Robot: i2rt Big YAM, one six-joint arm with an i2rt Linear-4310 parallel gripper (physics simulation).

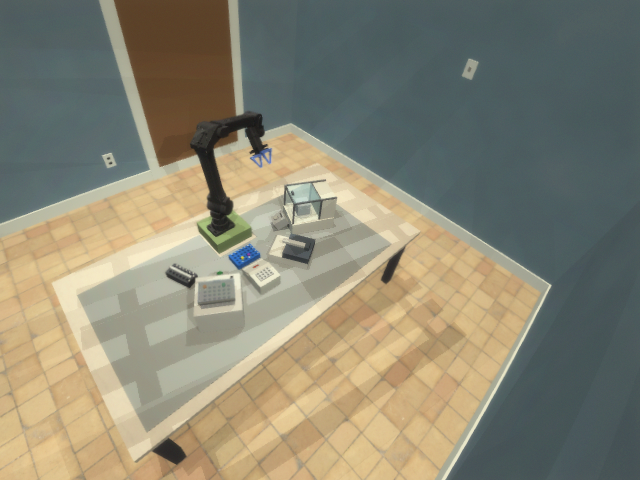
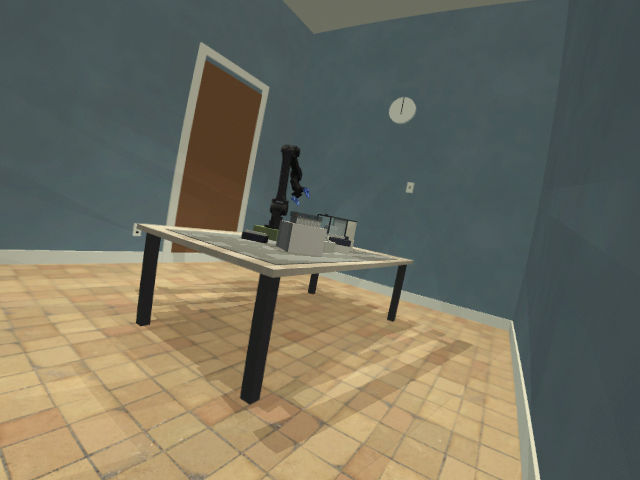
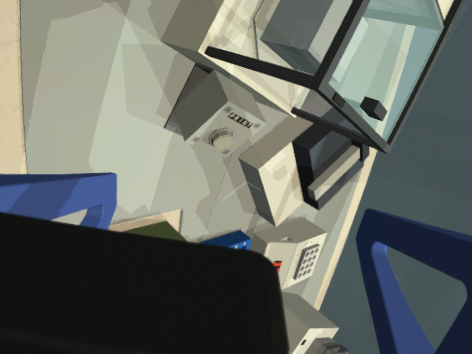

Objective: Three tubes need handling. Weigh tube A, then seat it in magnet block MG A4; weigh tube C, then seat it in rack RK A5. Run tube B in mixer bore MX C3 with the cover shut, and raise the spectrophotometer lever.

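Places are measured from the arm's base along level axes (x left, y down, z back), in millimetres.
Where they show: gripper, fingertip midpoint: (image 1: 265,165) (image 2: 303,202) (image 3: 241,207); arm's base, link origin: (image 1: 221,227) (image 2: 274,228).
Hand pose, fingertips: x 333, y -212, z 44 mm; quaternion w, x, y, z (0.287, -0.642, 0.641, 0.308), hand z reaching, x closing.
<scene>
Each offset is from my fingertips to the top centre of the thing. "*": to the spot under its first point.
My gripper (image 1: 264,164) (image 2: 301,197) (image 3: 241,207) is open and empty, high above the table's far side. A balance with a glass shield {dy +56, dx +58, dz -227 mm} (image 1: 328,208) (image 3: 317,82) stands below it, beside a grey PRINT button box {* dy +211, dx -72, dz -197 mm} (image 1: 279,220) (image 3: 225,125). A blue rack (image 1: 244,256) (image 3: 230,240) holds small coloured caps; tube letters are unreadable. A cream device with a dark block and pale bar (image 1: 292,249) (image 3: 277,180) stands between rack and balance. A black slotted block {dy +230, dx -625, dz -150 mm} (image 1: 181,274) (image 2: 254,236) lies left of the rack. A large white box with a grey holed top {dy +88, dx -566, dz -380 mm} (image 1: 218,299) (image 2: 305,238) stands at the front.
A white keypad device {dy +208, dx -355, dz -392 mm} (image 1: 262,274) (image 3: 295,260) adjoins the blue rack. The arm stands on a green base (image 1: 224,238) (image 3: 157,232). A small green item {dy +204, dx -505, dz -286 mm} (image 1: 219,272) shows behind the large white box. The balance's dark-edged glass shield rises above the neighbouring devices.
</scene>
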